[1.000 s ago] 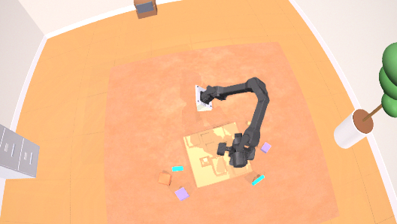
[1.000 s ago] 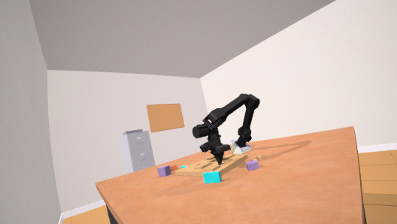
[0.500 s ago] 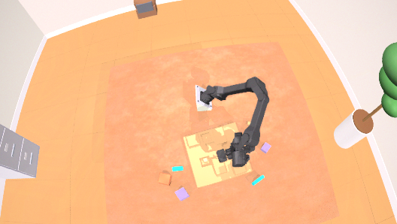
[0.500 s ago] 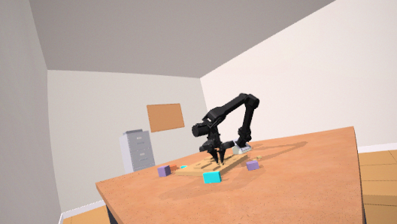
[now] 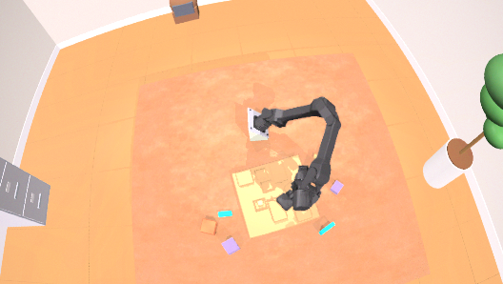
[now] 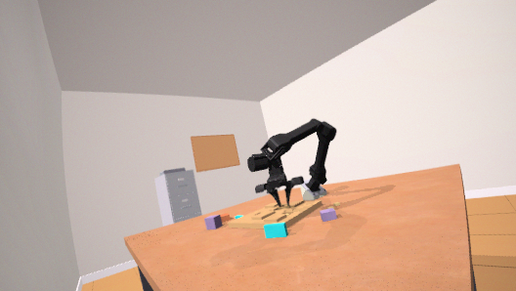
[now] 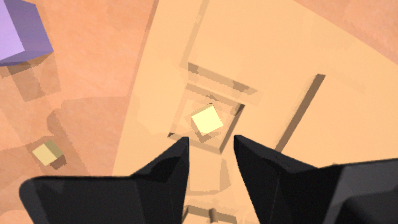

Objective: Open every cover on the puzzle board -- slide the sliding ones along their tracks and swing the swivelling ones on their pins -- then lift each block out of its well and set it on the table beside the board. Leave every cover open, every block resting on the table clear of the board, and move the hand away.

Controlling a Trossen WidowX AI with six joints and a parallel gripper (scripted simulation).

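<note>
My gripper tip is 30 cm to the left of the cyan block, 6 cm short of it and 5 cm above it. Also, from my gripper tip: orange block 36 cm to the right, 13 cm ahead, 4 cm below.
</note>
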